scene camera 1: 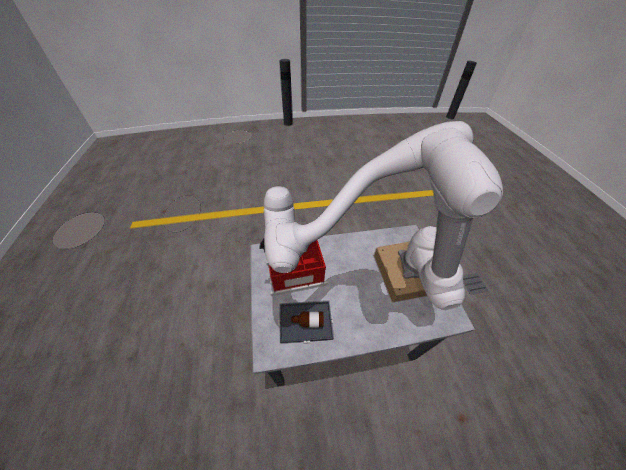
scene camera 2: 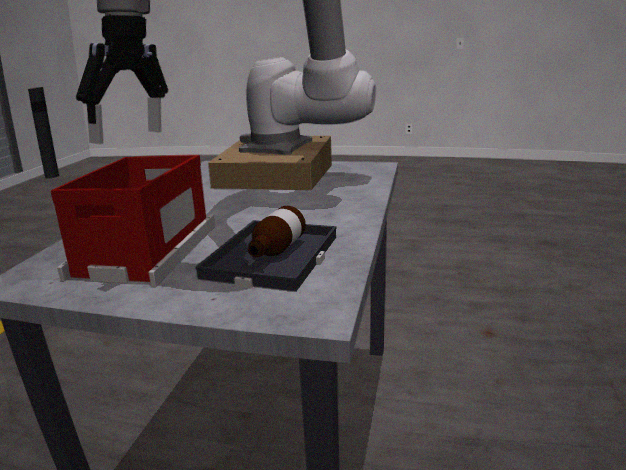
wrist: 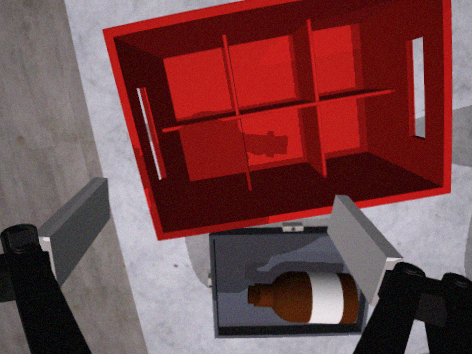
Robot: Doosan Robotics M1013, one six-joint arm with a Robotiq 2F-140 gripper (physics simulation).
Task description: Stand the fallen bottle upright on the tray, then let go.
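Frame: origin at the arm's base, x right, y up, z back, level; centimetres.
Seen in the pictures: gripper, fingertip midpoint: (scene camera 2: 127,136) (wrist: 222,206); arm's base, origin of the base link: (scene camera 1: 416,264) (scene camera 2: 276,145).
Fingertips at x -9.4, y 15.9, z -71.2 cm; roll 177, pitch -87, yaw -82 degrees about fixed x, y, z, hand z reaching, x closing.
Note:
Pixels of each thing's top centre, then the offset from my fingertips to it. Level surfaces: height alone.
- brown bottle with a white label, middle of its top: (wrist: 303,313) (scene camera 2: 271,217) (scene camera 1: 307,316) dz +12.5, dx -21.8, dy -17.4 cm
- dark tray, middle of its top: (wrist: 292,289) (scene camera 2: 271,244) (scene camera 1: 305,320) dz +11.8, dx -21.8, dy -22.7 cm
- red crate, middle of its top: (wrist: 290,115) (scene camera 2: 131,170) (scene camera 1: 295,256) dz +4.9, dx +5.5, dy -7.8 cm
- table, its level: dy -25.3 cm
A brown bottle with a white label (scene camera 1: 309,319) (scene camera 2: 277,231) (wrist: 300,297) lies on its side in the dark tray (scene camera 1: 305,340) (scene camera 2: 214,275) (wrist: 216,300). In scene camera 2 its neck points toward the camera, and in the wrist view it points left. My gripper (scene camera 2: 125,118) (wrist: 222,206) is wide open and empty, pointing straight down high above the table at the crate's side, well apart from the bottle. In scene camera 1 the arm's wrist hides the fingers.
A red crate (scene camera 1: 297,279) (scene camera 2: 106,237) (wrist: 305,215) with inner dividers stands beside the tray, held by pale rails (scene camera 2: 187,247). The arm's base stands on a wooden block (scene camera 1: 394,275) (scene camera 2: 260,175) at the table's other end. The table (scene camera 1: 353,328) (scene camera 2: 273,318) carries all of these.

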